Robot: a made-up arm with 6 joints. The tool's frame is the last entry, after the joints. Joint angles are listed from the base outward.
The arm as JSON. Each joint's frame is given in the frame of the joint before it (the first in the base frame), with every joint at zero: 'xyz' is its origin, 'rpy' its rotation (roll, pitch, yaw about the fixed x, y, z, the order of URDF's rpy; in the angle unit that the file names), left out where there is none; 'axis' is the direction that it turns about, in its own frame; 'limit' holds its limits. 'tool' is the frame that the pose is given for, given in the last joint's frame.
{
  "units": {
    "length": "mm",
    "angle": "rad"
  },
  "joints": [
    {
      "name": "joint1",
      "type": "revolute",
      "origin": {
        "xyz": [
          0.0,
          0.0,
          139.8
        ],
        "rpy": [
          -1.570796,
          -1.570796,
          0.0
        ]
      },
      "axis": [
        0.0,
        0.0,
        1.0
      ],
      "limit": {
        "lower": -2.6,
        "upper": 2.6
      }
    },
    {
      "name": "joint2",
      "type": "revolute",
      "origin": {
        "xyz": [
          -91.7,
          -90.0,
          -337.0
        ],
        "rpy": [
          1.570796,
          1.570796,
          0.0
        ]
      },
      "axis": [
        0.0,
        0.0,
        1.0
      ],
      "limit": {
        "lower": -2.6,
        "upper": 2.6
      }
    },
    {
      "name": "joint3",
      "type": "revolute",
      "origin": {
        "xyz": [
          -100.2,
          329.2,
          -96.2
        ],
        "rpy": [
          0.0,
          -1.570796,
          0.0
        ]
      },
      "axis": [
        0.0,
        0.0,
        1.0
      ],
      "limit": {
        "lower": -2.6,
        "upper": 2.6
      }
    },
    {
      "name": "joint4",
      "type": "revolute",
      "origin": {
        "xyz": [
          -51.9,
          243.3,
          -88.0
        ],
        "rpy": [
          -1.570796,
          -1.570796,
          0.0
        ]
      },
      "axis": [
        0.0,
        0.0,
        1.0
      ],
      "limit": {
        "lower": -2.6,
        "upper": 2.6
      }
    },
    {
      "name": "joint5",
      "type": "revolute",
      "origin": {
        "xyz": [
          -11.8,
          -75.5,
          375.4
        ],
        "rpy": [
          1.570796,
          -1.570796,
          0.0
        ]
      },
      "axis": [
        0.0,
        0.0,
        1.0
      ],
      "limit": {
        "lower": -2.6,
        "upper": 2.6
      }
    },
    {
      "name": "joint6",
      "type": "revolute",
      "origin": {
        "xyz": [
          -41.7,
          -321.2,
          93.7
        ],
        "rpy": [
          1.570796,
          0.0,
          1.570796
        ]
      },
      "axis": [
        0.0,
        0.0,
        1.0
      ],
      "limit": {
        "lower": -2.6,
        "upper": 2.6
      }
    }
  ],
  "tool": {
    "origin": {
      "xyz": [
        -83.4,
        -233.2,
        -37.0
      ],
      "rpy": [
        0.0,
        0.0,
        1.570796
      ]
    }
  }
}
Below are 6 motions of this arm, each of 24 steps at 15 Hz.
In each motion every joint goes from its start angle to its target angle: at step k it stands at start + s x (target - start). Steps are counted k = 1, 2, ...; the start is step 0. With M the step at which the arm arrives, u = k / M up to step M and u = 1 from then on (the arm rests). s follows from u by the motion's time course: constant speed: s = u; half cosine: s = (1 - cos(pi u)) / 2; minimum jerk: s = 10 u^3 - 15 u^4 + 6 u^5.
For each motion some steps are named. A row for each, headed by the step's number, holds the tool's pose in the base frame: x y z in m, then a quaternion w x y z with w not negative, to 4 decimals.
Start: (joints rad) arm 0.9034 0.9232 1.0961 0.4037 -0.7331 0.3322
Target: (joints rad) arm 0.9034 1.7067 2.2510 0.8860 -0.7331 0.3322
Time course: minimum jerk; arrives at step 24
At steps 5, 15, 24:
5: 0.2572 0.1953 -0.0217 0.2591 -0.2978 0.8347 0.3840
15: 0.1103 -0.0059 -0.2468 0.0978 -0.1860 0.9739 0.0855
24: 0.0772 -0.1299 -0.2547 0.1093 -0.1443 0.9804 -0.0779

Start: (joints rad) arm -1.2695 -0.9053 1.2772 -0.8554 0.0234 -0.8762
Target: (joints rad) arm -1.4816 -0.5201 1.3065 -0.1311 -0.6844 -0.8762
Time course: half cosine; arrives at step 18
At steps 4, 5, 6, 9, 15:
4: 0.0082 -0.1230 0.7936 0.9145 0.0574 0.0679 -0.3947
5: -0.0200 -0.1141 0.7693 0.9209 0.0397 0.0478 -0.3847
6: -0.0510 -0.1056 0.7401 0.9272 0.0190 0.0240 -0.3732
9: -0.1436 -0.0907 0.6318 0.9390 -0.0535 -0.0629 -0.3340
15: -0.2385 -0.1142 0.4439 0.9204 -0.1761 -0.2211 -0.2701

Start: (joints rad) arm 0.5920 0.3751 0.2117 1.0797 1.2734 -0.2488
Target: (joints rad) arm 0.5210 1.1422 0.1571 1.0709 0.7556 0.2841
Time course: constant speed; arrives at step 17
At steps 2, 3, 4, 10, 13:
2: 0.6402 0.3369 1.0120 0.6287 0.3630 0.6800 0.1026
3: 0.6006 0.3846 0.9883 0.6416 0.3435 0.6755 0.1187
4: 0.5605 0.4296 0.9620 0.6531 0.3234 0.6713 0.1353
10: 0.3191 0.6373 0.7590 0.6895 0.1939 0.6548 0.2413
13: 0.2043 0.6997 0.6365 0.6861 0.1258 0.6530 0.2951

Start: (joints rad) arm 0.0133 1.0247 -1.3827 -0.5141 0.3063 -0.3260
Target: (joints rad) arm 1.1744 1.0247 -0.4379 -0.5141 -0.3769 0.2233
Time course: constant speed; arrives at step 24
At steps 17, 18, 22, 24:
17: -0.1059 0.5292 0.2812 0.8898 -0.4346 -0.0335 0.1348
18: -0.0832 0.5216 0.2737 0.8782 -0.4540 0.0076 0.1500
22: -0.0073 0.4864 0.2342 0.8088 -0.5178 0.1709 0.2205
24: 0.0221 0.4671 0.2105 0.7602 -0.5405 0.2497 0.2600

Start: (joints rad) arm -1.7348 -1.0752 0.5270 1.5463 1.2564 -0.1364
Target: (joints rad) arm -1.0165 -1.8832 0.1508 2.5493 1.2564 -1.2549
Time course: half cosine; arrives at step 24
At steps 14, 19, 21, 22, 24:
14: 0.2050 -1.7888 0.2363 0.3175 -0.1217 -0.0838 0.9367
19: 0.4505 -1.7646 -0.0839 0.3660 -0.0701 -0.2224 0.9009
21: 0.4918 -1.7410 -0.1774 0.3829 -0.0487 -0.2569 0.8860
22: 0.5033 -1.7318 -0.2084 0.3888 -0.0411 -0.2679 0.8806
24: 0.5119 -1.7239 -0.2338 0.3936 -0.0347 -0.2767 0.8759

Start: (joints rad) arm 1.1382 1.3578 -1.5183 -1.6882 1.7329 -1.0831
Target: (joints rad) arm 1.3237 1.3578 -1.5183 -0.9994 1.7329 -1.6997
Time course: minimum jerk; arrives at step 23
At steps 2, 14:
2: -0.3951 0.0318 1.2591 0.5559 0.7687 0.1593 -0.2732
14: -0.1296 0.1103 1.3242 0.5907 0.5565 0.4715 -0.3450

